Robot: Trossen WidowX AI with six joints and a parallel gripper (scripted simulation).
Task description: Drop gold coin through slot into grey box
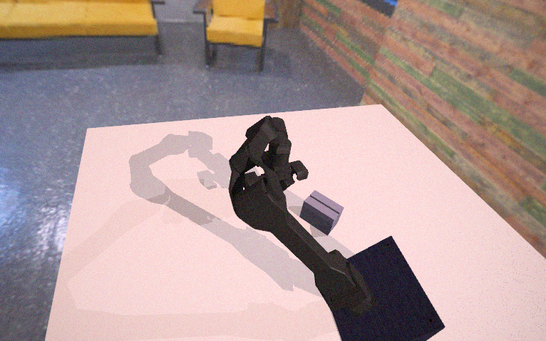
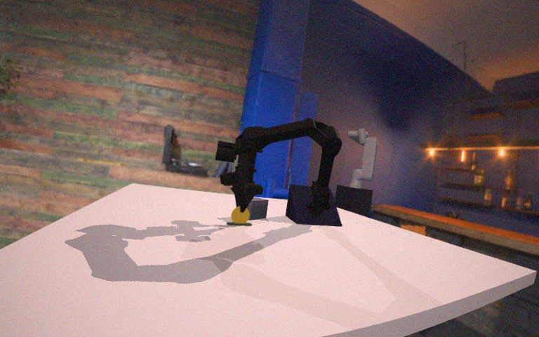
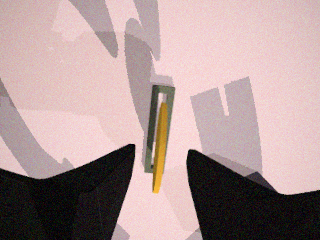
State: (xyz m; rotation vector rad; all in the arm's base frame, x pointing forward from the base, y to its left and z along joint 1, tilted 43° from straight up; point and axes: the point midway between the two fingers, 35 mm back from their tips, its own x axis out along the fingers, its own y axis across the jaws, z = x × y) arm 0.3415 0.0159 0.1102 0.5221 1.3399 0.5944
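The gold coin is 2 cm below my gripper tip.
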